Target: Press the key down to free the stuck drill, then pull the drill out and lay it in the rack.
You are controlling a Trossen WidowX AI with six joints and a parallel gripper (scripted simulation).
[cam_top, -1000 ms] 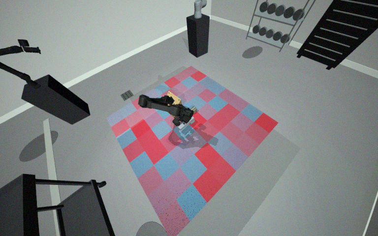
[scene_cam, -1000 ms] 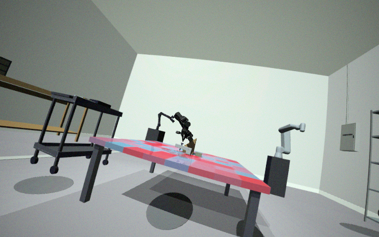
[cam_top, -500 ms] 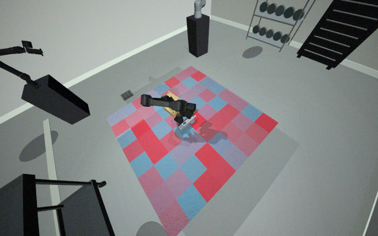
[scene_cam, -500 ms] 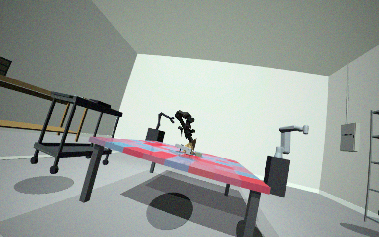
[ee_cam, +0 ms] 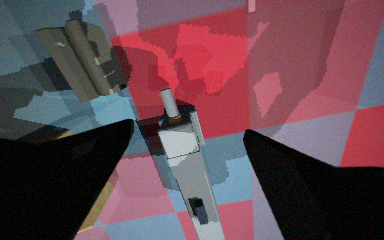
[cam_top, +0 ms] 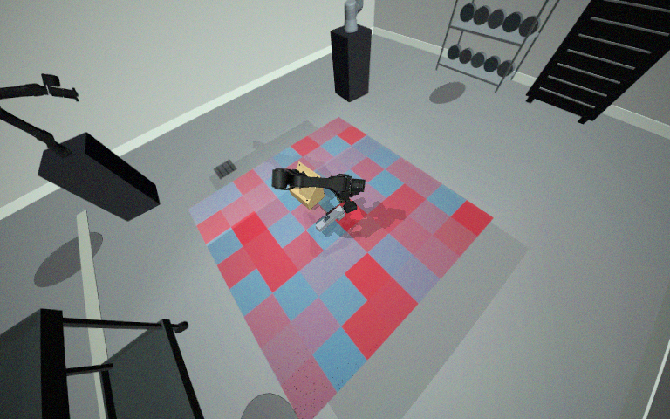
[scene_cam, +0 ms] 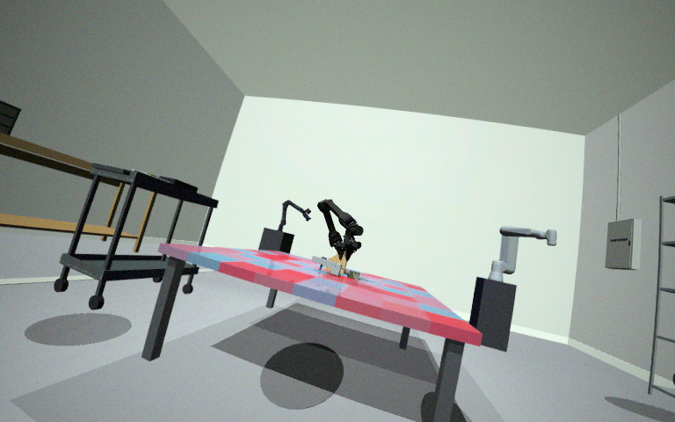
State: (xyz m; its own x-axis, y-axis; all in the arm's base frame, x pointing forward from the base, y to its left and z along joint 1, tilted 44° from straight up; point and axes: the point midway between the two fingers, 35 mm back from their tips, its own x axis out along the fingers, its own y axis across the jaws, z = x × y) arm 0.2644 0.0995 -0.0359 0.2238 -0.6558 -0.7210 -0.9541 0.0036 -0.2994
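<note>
Now: the drill 40 mm to the right of my gripper tip, 40 mm below it and 10 mm behind it. From my gripper tip the other things lie so: rack 100 mm behind, 80 mm below, 60 mm to the left.
</note>
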